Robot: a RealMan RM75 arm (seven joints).
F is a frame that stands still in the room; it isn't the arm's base.
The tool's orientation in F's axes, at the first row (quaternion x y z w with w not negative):
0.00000, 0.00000, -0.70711, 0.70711
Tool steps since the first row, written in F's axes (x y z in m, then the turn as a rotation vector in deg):
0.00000, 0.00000, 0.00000, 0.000, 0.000, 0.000
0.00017, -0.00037, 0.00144, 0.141, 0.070, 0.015
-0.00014, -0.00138, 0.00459, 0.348, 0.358, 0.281
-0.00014, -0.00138, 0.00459, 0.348, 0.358, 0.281
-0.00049, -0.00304, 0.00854, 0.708, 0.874, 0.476
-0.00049, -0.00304, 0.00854, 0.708, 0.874, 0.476
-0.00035, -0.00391, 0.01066, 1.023, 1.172, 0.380
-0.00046, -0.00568, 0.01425, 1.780, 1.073, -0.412
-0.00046, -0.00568, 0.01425, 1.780, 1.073, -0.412
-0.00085, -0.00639, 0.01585, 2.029, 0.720, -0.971
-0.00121, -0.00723, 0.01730, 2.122, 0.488, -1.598
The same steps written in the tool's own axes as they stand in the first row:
0.00000, 0.00000, 0.00000, 0.000, 0.000, 0.000
0.00037, 0.00017, 0.00144, -0.070, 0.141, 0.015
0.00138, -0.00014, 0.00459, -0.358, 0.348, 0.281
0.00138, -0.00014, 0.00459, -0.358, 0.348, 0.281
0.00304, -0.00049, 0.00854, -0.874, 0.708, 0.476
0.00304, -0.00049, 0.00854, -0.874, 0.708, 0.476
0.00391, -0.00035, 0.01066, -1.172, 1.023, 0.380
0.00568, -0.00046, 0.01425, -1.073, 1.780, -0.412
0.00568, -0.00046, 0.01425, -1.073, 1.780, -0.412
0.00639, -0.00085, 0.01585, -0.720, 2.029, -0.971
0.00723, -0.00121, 0.01730, -0.488, 2.122, -1.598

